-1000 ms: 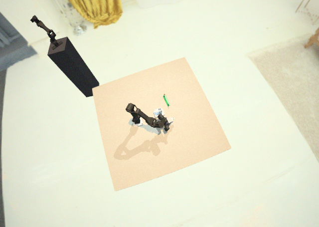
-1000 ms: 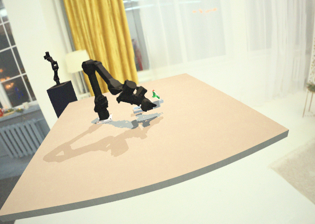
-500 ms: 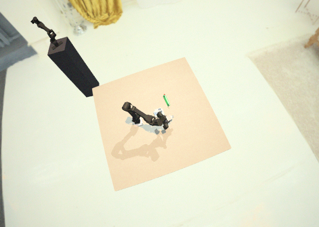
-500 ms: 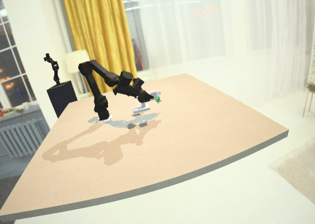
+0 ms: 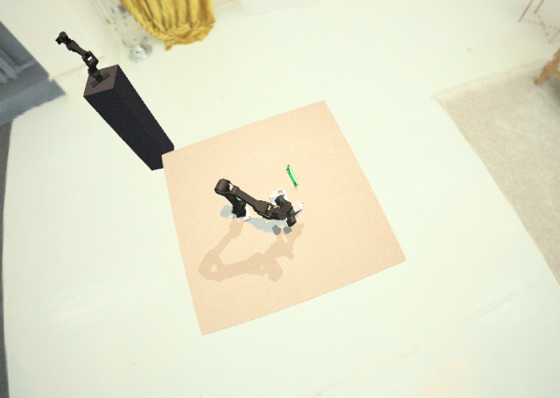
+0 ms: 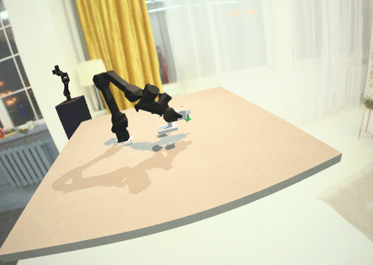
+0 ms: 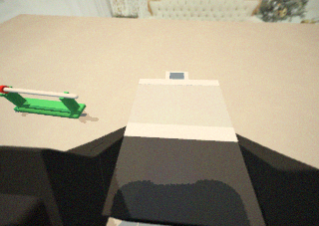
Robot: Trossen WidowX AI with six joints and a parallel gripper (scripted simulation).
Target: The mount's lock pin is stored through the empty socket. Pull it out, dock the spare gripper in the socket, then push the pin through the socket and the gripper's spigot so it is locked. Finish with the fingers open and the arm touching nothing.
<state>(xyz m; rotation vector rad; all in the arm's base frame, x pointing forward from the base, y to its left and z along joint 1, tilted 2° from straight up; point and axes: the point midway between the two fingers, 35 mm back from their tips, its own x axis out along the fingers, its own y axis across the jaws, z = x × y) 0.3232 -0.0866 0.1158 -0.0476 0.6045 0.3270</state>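
Right now the green cradle is 20 mm ahead of my gripper tip, 270 mm to the left of it and 100 mm below it. Round my gripper tip: spare gripper: 10 mm above; then grey mount: 90 mm behind, 130 mm to the left, 70 mm below.
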